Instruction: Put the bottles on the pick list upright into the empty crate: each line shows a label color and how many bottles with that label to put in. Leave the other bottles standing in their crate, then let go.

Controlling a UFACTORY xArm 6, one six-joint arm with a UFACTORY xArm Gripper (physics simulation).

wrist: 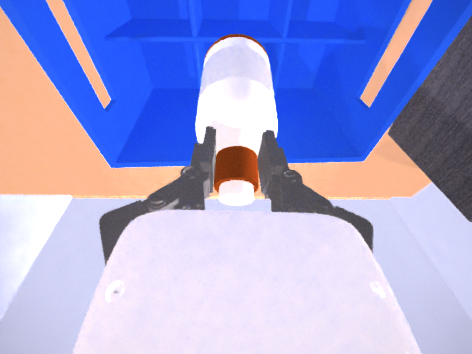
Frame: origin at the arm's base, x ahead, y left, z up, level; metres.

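Where they show: gripper, fingertip midpoint: (238, 144).
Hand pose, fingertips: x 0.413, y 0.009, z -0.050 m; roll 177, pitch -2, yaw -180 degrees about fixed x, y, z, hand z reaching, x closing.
Each offset is from my fingertips to the centre of the thing. "spot": to the spot under its first point. Level surfaces: height alone.
In the wrist view, my gripper (238, 144) is shut on a brown bottle @(dz -0.039, dx -0.002, dy +0.005 m) (236, 165) just below its neck. The bottle has a white cap and a wide label that looks white to pale grey in the glare; a thin brown rim shows at its far end. It is in line with the gripper and overlaps the blue crate @(spot: dz -0.038, dx +0.124, dy -0.028 m) (70, 75). The crate has thin dividers, and no bottles show in the parts of its compartments in view. The held bottle hides part of the crate's middle, and its base's height relative to the dividers cannot be told. The pick list does not show.
The crate's near edge runs across below the fingers, and its side walls have long slots. An orange-tan table top @(dz -0.202 m) (30, 150) shows around the crate. A dark grey textured surface (445, 125) lies at the right, and pale grey surfaces lie beyond the table's near edge.
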